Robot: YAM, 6 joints.
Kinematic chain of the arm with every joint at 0, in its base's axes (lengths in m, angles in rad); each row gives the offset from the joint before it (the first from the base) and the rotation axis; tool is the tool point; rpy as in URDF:
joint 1: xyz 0 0 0.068 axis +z
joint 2: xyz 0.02 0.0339 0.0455 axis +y
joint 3: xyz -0.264 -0.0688 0 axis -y
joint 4: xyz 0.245 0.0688 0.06 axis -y
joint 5: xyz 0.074 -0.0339 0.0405 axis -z
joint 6: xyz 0.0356 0 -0.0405 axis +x
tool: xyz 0 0 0 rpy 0 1.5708 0
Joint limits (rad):
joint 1: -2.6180..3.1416
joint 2: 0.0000..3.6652
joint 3: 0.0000..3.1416
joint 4: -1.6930..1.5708
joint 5: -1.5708..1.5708
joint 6: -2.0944..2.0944
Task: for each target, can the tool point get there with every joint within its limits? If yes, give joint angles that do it. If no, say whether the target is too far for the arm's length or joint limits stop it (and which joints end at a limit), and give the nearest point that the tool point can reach.
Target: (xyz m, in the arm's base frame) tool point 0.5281 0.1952 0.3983
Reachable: yes | joints 0.3094 2.5508 2.7303 0.1804 -0.7842 0.2294
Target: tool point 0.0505 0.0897 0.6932
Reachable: yes | joints 1.3468 1.4281 2.5347 -0.2290 0.9675 -0.7640
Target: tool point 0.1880 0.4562 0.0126
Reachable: yes | joints 1.1708 2.6120 1.3841 1.0091 -0.1280 1.3377
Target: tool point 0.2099 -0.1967 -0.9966
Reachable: no: too far | nearest point 0.1919 -0.1799 -0.3801 | short by 0.617 m
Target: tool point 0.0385 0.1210 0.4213
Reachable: yes | joints 1.4334 0.6375 0.7542 0.5411 0.6506 1.3189
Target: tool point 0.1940 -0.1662 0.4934
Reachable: yes | joints -0.7376 1.2750 1.1888 1.0385 -0.2105 1.2289
